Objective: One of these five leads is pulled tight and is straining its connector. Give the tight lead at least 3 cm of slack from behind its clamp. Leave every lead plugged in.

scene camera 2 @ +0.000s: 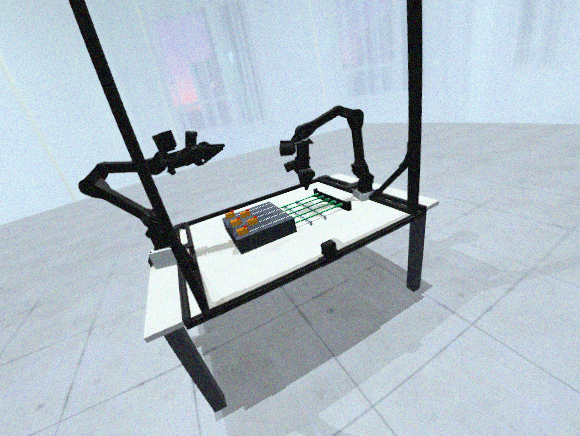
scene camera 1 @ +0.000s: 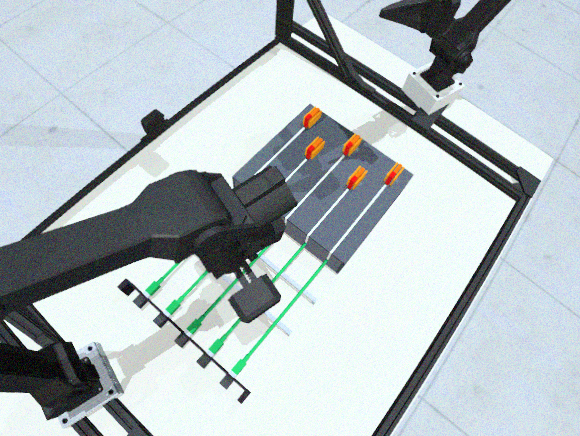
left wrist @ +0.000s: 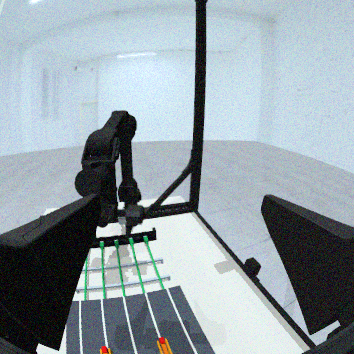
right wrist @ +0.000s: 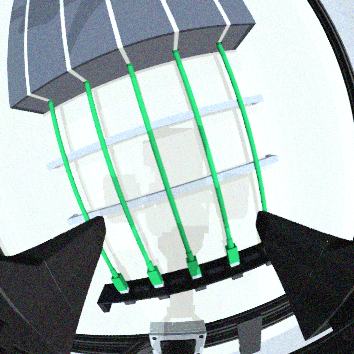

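Where they show: left gripper, fingertip midpoint: [scene camera 2: 223,146] [left wrist: 183,203]; right gripper, fingertip midpoint: [scene camera 2: 303,187] [scene camera 1: 236,268] [left wrist: 110,241] [right wrist: 182,222]; left arm's base, origin of the base link: [scene camera 2: 163,244] [scene camera 1: 437,78]; right arm's base, origin of the base link: [scene camera 2: 365,190] [scene camera 1: 77,383] [right wrist: 177,346].
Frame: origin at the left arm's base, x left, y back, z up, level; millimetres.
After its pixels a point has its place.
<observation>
Five green leads [scene camera 1: 277,325] @(x 258, y -626, z -55 mm) [scene camera 2: 300,209] @(x 134, y -607, z -50 mm) [left wrist: 119,270] @(x 142, y -626, z -50 mm) [right wrist: 159,162] @(x 140, y -621, z -50 mm) run side by side from a dark grey block [scene camera 1: 327,207] @(x 130, y -431, z -10 mm) [scene camera 2: 267,242] [left wrist: 90,325] @(x 164, y -420, z -10 mm) [right wrist: 95,30] @(x 80, y -486, z -10 mm) to a black connector strip [scene camera 1: 167,320] @(x 144, y -787, z -54 mm) [left wrist: 125,240] [right wrist: 177,282] @(x 159, y -777, z -48 mm). White lines continue over the block to orange-and-red clamps [scene camera 1: 357,178] @(x 115, y -348, z 3 mm) [scene camera 2: 242,230] @(x -64, y -337, z 9 mm) [left wrist: 162,345] @(x 15, y -383, z 13 mm). The visible plugs sit at the strip; I cannot tell which lead is tight. My right gripper [scene camera 2: 306,186] @(x 157, y -645, z 47 mm) [right wrist: 182,222] @(x 157, y -645, z 47 mm) is open, pointing down above the leads' strip end. Its right-hand finger hides one plug in the right wrist view. My left gripper [scene camera 2: 221,147] @(x -1, y -350, z 324 mm) [left wrist: 183,203] @(x -1, y -350, z 324 mm) is open, high above the clamp side.
Two pale bars [scene camera 1: 300,290] @(x 228, y -558, z -50 mm) [right wrist: 125,137] @(x 104, y -594, z -56 mm) cross beneath the leads between block and strip. A black frame [scene camera 1: 345,70] @(x -156, y -154, z -36 mm) [scene camera 2: 300,280] @(x -298, y -497, z -95 mm) borders the white table [scene camera 1: 440,220] @(x 269, y -209, z -76 mm). A small black box [scene camera 1: 154,122] @(x -239, y -619, z -27 mm) [scene camera 2: 328,248] @(x -266, y -614, z -35 mm) [left wrist: 252,267] @(x -244, y -602, z -29 mm) sits on one long edge.
</observation>
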